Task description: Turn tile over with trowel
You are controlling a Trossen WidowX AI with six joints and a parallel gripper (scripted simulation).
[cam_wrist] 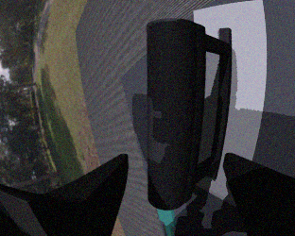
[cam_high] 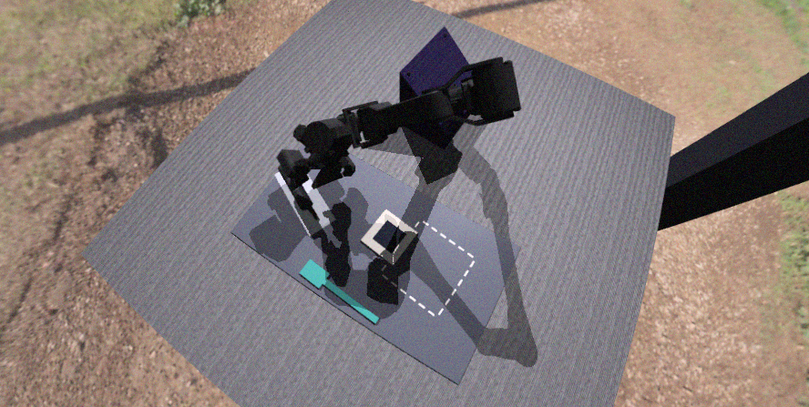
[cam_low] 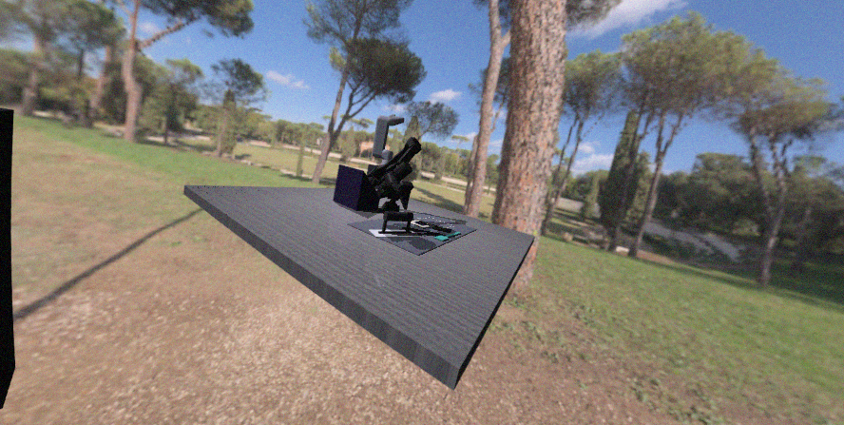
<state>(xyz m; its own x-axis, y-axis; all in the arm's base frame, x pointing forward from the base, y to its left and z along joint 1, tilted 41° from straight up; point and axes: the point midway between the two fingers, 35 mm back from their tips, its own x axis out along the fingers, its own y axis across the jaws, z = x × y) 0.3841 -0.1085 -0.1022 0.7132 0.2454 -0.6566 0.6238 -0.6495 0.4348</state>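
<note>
The dark mat lies 1 cm behind my gripper tip, 19 cm to the left of it and 10 cm below it. The rest, counted from my gripper tip: tile (4 cm behind, 22 cm to the left, 8 cm below); then teal trowel (13 cm ahead, 18 cm to the left, 8 cm below).
</note>
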